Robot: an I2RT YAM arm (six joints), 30 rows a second.
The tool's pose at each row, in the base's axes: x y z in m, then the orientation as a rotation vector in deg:
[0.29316 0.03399 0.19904 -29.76 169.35 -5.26]
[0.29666 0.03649 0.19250 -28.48 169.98 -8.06]
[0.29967 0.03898 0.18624 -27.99 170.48 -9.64]
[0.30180 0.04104 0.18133 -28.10 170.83 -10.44]
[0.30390 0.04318 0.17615 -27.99 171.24 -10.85]
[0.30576 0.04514 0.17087 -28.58 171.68 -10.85]
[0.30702 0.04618 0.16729 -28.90 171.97 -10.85]
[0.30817 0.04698 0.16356 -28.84 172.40 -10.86]
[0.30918 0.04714 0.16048 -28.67 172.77 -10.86]
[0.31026 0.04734 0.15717 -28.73 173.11 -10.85]
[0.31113 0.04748 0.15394 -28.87 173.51 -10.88]
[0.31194 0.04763 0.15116 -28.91 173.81 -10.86]
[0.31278 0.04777 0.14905 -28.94 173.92 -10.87]
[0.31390 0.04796 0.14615 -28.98 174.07 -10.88]
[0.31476 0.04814 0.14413 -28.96 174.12 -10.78]
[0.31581 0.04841 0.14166 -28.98 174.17 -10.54]
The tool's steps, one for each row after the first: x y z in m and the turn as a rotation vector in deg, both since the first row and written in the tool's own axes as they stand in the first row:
[-0.00329 0.00172 0.00689 1.78 0.86 0.76]
[-0.00616 0.00358 0.01343 2.74 1.53 1.05]
[-0.00823 0.00521 0.01852 3.17 2.02 0.97]
[-0.01027 0.00695 0.02388 3.36 2.47 1.05]
[-0.01200 0.00861 0.02930 3.22 2.98 0.70]
[-0.01308 0.00947 0.03298 3.14 3.30 0.52]
[-0.01396 0.01015 0.03681 3.06 3.71 0.59]
[-0.01456 0.01022 0.04000 3.00 4.04 0.73]
[-0.01522 0.01032 0.04342 2.92 4.38 0.72]
[-0.01567 0.01043 0.04674 2.85 4.79 0.66]
[-0.01613 0.01053 0.04960 2.78 5.08 0.66]
[-0.01669 0.01056 0.05180 2.76 5.19 0.65]
[-0.01743 0.01061 0.05483 2.73 5.35 0.63]
[-0.01804 0.01066 0.05695 2.66 5.38 0.65]
[-0.01880 0.01077 0.05953 2.50 5.39 0.66]

